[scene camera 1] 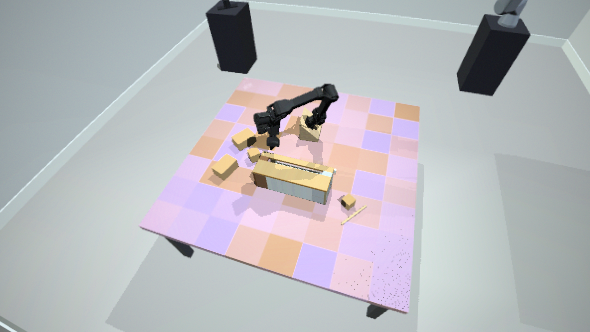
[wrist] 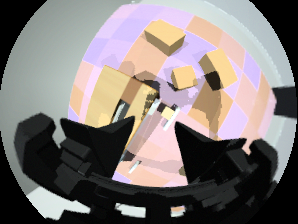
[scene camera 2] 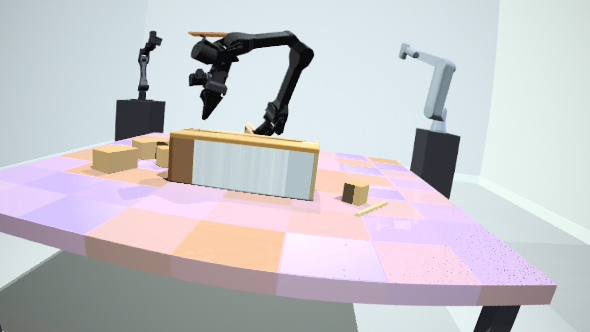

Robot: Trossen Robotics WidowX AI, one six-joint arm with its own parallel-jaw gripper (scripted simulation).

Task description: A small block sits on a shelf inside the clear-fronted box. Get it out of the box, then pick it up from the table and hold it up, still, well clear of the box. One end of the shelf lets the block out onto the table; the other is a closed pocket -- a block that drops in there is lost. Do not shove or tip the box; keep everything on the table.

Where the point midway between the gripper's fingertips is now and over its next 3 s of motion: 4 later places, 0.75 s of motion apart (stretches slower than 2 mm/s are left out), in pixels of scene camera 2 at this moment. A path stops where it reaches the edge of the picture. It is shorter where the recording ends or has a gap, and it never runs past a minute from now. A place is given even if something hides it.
The gripper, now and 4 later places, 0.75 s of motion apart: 204,119; 202,117; 200,122; 199,151; 199,162
